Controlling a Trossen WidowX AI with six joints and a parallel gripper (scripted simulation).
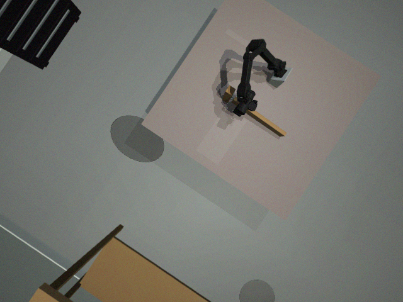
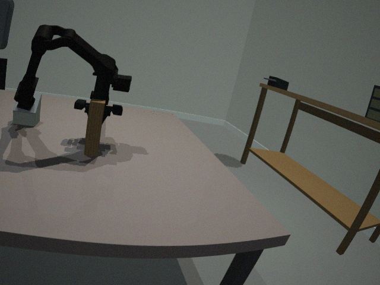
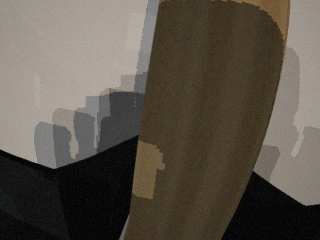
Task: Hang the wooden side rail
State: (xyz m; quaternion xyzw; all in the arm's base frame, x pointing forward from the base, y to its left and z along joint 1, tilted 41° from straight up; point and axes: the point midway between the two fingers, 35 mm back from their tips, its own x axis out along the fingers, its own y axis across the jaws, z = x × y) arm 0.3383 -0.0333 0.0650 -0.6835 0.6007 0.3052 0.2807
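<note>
My gripper tip is now 10 mm short of the wooden headboard post, 120 mm to the left of it and 40 mm below it.
</note>
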